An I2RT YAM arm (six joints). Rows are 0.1 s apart.
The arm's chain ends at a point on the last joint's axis. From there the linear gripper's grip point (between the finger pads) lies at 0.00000 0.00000 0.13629 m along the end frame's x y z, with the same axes.
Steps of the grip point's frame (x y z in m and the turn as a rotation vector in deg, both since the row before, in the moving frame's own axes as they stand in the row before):
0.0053, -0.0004, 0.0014, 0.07, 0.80, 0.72
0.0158, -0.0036, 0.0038, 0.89, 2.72, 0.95
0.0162, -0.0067, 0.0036, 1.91, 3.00, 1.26
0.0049, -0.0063, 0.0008, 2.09, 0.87, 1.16
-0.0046, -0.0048, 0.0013, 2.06, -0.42, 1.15
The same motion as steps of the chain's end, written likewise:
0.0034, -0.0002, 0.0014, 0.07, 0.80, 0.72
0.0093, -0.0015, 0.0040, 0.89, 2.72, 0.95
0.0090, -0.0022, 0.0039, 1.91, 3.00, 1.26
0.0028, -0.0014, 0.0009, 2.09, 0.87, 1.16
-0.0037, 0.0001, 0.0014, 2.06, -0.42, 1.15

